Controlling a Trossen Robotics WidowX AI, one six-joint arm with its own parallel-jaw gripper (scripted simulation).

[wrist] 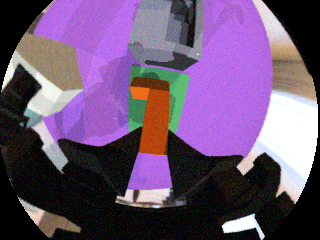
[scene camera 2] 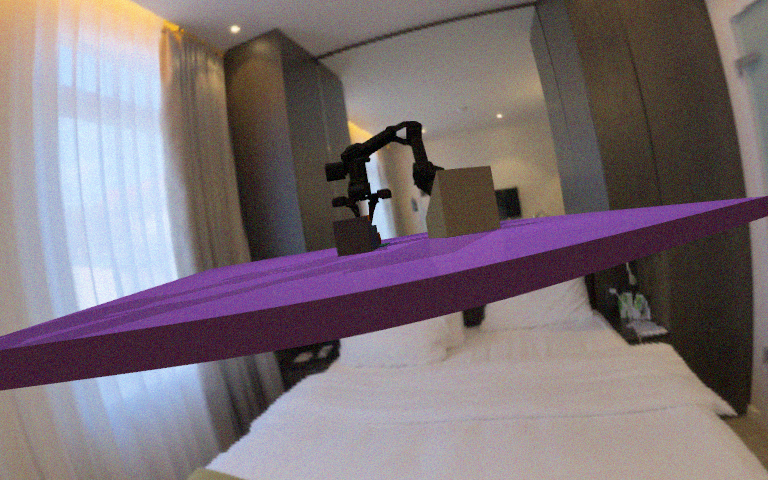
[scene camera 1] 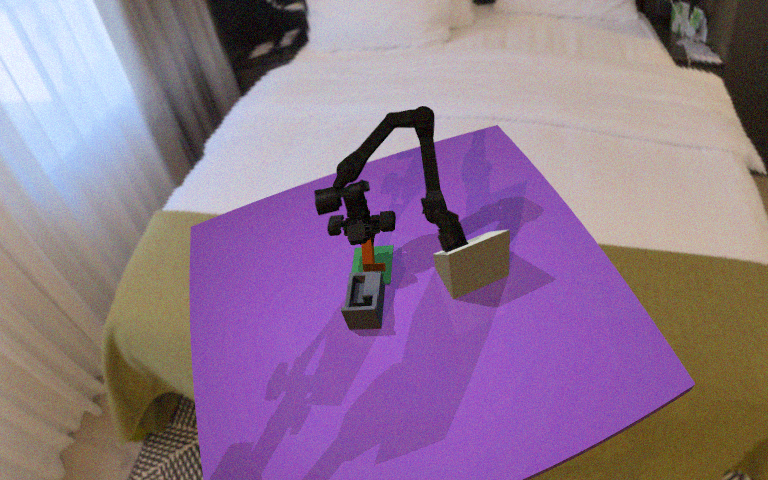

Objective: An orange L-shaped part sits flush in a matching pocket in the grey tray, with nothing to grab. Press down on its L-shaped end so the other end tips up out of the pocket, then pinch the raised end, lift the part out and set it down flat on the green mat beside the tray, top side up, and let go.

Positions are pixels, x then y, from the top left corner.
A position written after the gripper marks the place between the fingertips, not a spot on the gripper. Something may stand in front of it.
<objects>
The gripper (scene camera 1: 367, 243) carries an orange L-shaped part (wrist: 154, 135).
</objects>
